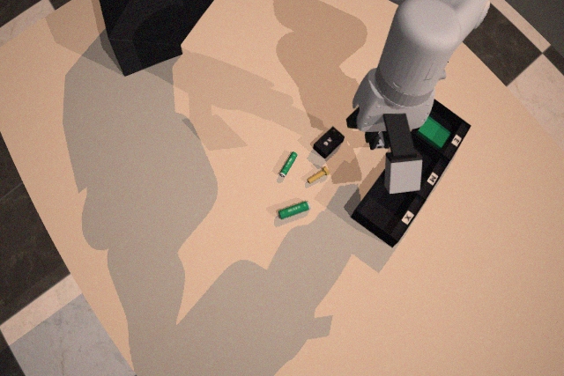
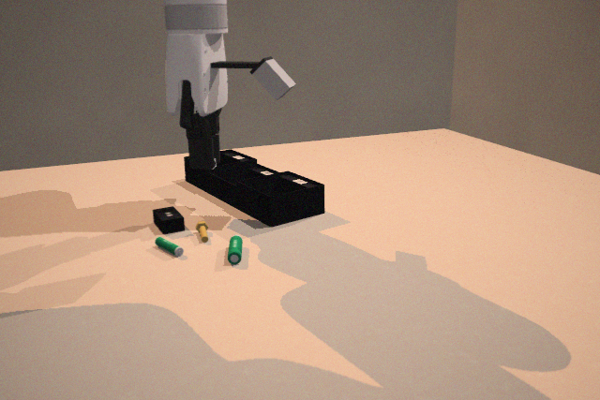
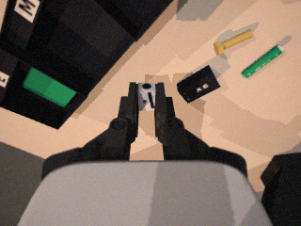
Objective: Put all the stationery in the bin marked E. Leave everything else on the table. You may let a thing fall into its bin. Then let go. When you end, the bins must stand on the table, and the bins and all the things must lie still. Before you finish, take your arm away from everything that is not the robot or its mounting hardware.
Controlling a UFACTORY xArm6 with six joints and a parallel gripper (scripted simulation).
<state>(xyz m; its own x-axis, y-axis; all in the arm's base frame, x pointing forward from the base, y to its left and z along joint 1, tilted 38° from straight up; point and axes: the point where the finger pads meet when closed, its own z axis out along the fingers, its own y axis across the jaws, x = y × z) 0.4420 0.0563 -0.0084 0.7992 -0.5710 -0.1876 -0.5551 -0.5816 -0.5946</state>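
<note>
The green eraser lies 40 mm ahead of my hand, 120 mm to the left of it and 70 mm below it. The rest, counted from my hand: black bin row 70 mm ahead, 40 mm to the left, 60 mm below; pencil sharpener 10 mm below; black 9 V battery 60 mm behind, 30 mm to the right, 70 mm below.
</note>
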